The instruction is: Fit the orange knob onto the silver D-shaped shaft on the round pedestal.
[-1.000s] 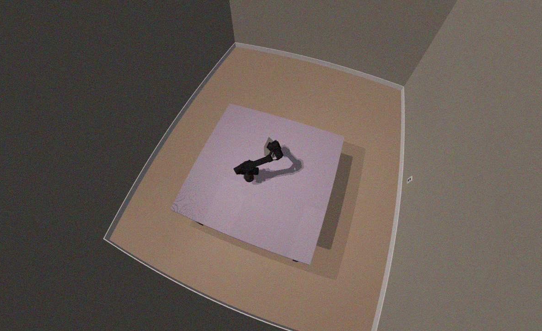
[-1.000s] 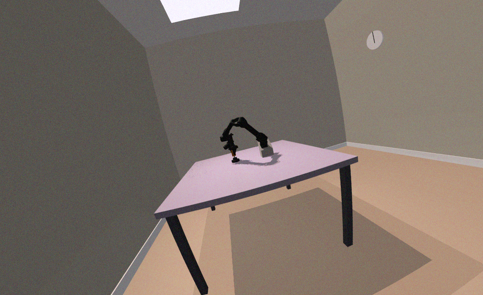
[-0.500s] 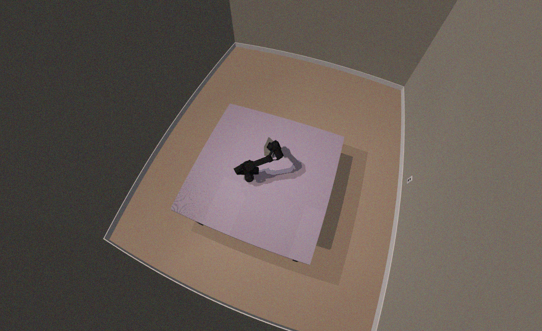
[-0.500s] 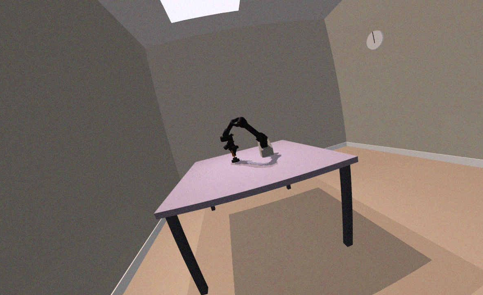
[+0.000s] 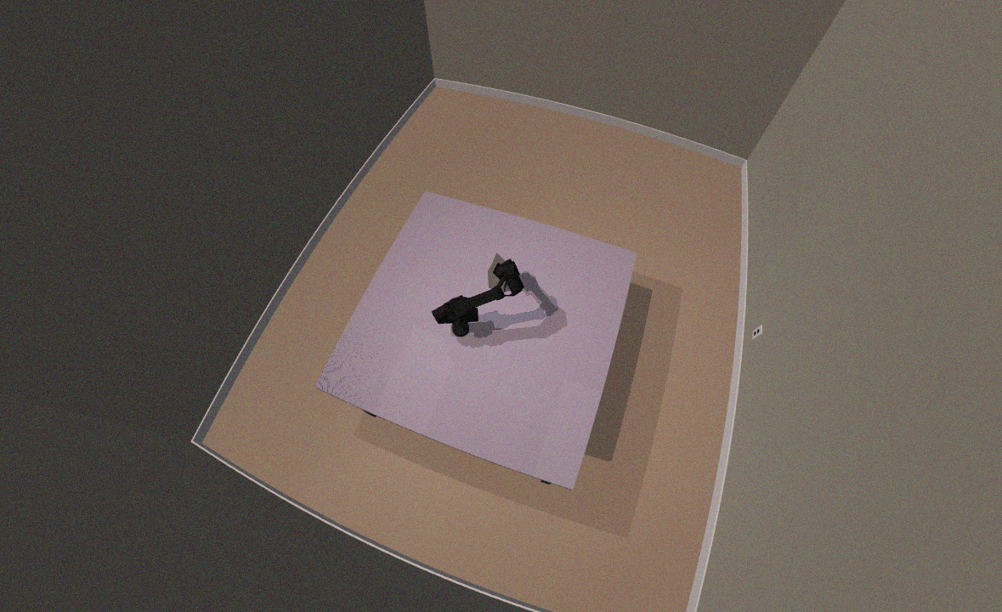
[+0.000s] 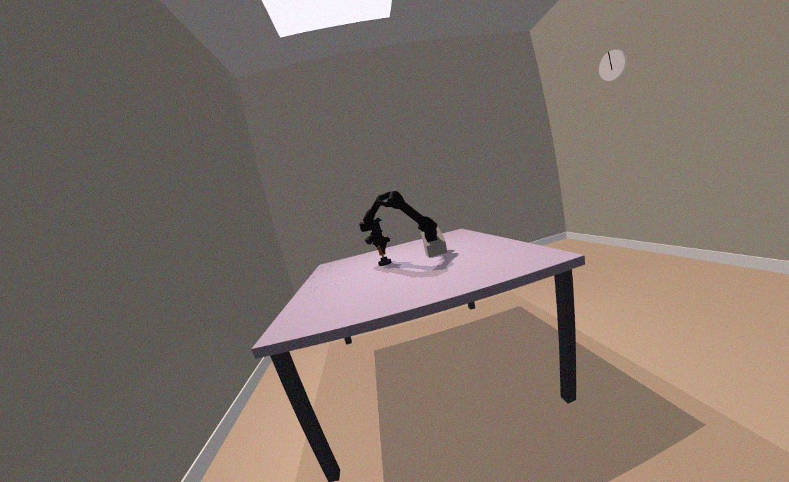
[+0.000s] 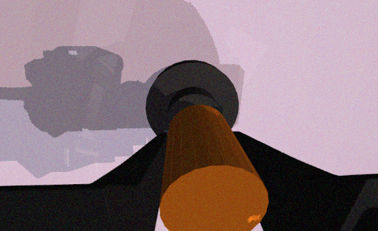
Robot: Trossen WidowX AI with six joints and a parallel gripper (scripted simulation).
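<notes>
My gripper tip is 3 cm below the orange knob. The rest, counted from my gripper tip: dark round pedestal 4 cm below.
</notes>
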